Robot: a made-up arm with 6 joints. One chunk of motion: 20 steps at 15 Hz.
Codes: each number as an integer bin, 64 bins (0 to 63) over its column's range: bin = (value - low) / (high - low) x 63, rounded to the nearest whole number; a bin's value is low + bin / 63 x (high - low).
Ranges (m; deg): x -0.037..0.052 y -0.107..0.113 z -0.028..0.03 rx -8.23..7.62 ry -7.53..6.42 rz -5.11..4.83
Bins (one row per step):
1: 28 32 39 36 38 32
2: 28 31 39 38 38 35
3: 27 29 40 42 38 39
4: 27 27 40 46 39 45
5: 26 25 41 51 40 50
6: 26 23 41 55 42 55
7: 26 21 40 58 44 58
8: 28 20 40 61 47 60
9: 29 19 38 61 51 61
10: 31 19 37 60 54 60
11: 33 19 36 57 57 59
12: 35 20 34 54 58 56
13: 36 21 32 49 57 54
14: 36 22 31 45 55 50
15: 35 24 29 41 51 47
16: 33 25 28 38 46 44
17: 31 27 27 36 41 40
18: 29 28 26 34 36 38
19: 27 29 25 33 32 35
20: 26 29 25 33 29 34
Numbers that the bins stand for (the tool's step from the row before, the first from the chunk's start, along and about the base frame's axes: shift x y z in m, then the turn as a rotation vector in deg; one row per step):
1: 0.00256 0.00475 0.00790 0.827 0.884 -0.061
2: 0.00256 0.00125 0.00790 1.330 0.884 0.412
3: 0.00114 -0.00573 0.00883 2.337 0.884 1.043
4: 0.00114 -0.01271 0.00883 3.343 1.106 1.990
5: -0.00027 -0.01970 0.00975 4.601 1.327 2.779
6: -0.00027 -0.02668 0.00975 5.607 1.770 3.568
7: -0.00027 -0.03367 0.00883 6.362 2.213 4.041
8: 0.00256 -0.03716 0.00883 7.117 2.877 4.357
9: 0.00397 -0.04065 0.00698 7.117 3.763 4.514
10: 0.00679 -0.04065 0.00606 6.865 4.427 4.357
11: 0.00962 -0.04065 0.00514 6.110 5.091 4.199
12: 0.01244 -0.03716 0.00330 5.356 5.313 3.726
13: 0.01386 -0.03367 0.00146 4.098 5.091 3.410
14: 0.01386 -0.03017 0.00054 3.091 4.649 2.779
15: 0.01244 -0.02319 -0.00130 2.085 3.763 2.306
16: 0.00962 -0.01970 -0.00222 1.330 2.656 1.832
17: 0.00679 -0.01271 -0.00314 0.827 1.549 1.201
18: 0.00397 -0.00922 -0.00406 0.324 0.441 0.886
19: 0.00114 -0.00573 -0.00498 0.072 -0.444 0.412
20: -0.00027 -0.00573 -0.00498 0.072 -1.109 0.254

